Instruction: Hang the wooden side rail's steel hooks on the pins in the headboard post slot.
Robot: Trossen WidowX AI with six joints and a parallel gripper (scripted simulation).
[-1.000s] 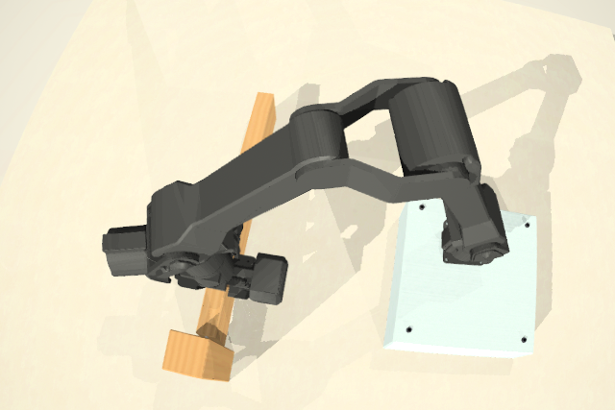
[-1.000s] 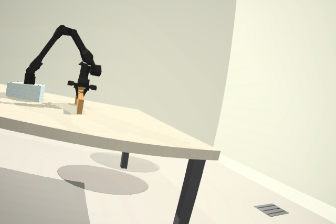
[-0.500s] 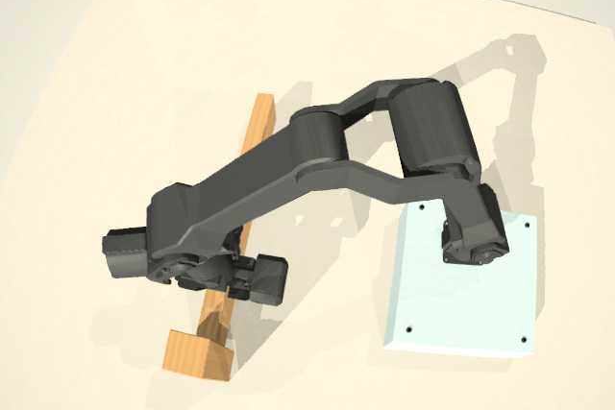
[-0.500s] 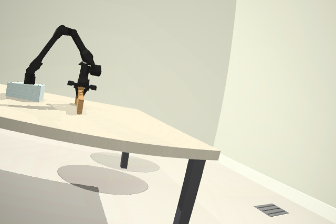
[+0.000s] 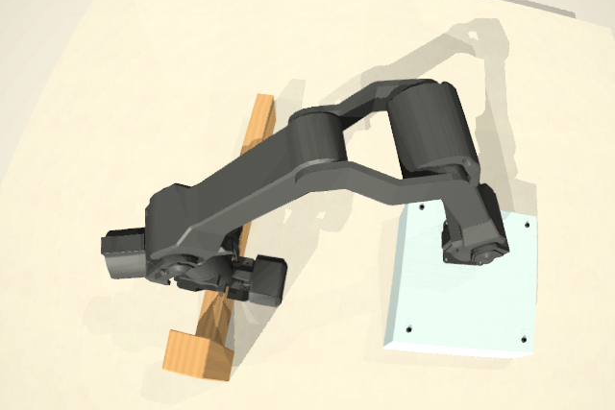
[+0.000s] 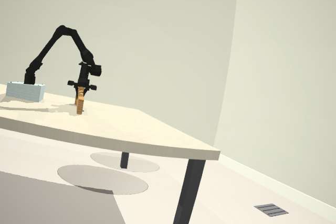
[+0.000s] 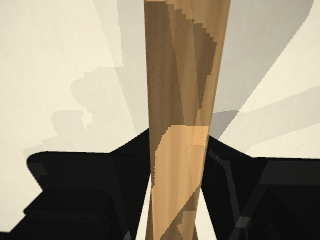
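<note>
Right now the headboard post is 120 mm to the left of my gripper tip, 40 mm above it and 10 mm ahead of it.
</note>
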